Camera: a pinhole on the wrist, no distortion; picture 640 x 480 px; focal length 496.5 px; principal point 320.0 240.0 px. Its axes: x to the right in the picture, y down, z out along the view. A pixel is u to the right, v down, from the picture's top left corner.
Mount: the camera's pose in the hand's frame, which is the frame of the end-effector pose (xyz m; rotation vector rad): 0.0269 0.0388 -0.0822 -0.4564 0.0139 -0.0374
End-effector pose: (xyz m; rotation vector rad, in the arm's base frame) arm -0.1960 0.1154 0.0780 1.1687 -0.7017 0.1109
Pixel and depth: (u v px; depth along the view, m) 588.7 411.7 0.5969
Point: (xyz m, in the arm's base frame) -0.2711 -0.1034 0.7399
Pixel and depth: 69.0 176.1 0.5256
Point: -0.6586 -0.0980 0.2139
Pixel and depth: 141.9 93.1 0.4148
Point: -0.4922 -0.1049 0.1785
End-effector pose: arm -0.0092 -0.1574 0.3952 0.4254 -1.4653 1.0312
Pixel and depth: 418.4 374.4 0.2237
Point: -0.2267 -0.1041 0.4148
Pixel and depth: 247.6 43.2 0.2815
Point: -0.1890 -0.2997 0.3909
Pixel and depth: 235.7 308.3 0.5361
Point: -0.4866 -0.2773 0.2785
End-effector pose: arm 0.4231 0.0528 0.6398 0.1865 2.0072 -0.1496
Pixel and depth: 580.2 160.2 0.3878
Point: 0.6104 0.1558 0.2979
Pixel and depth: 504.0 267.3 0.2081
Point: 0.4919 0.1761 0.4959
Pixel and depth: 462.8 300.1 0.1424
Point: 0.4491 0.1634 0.5564
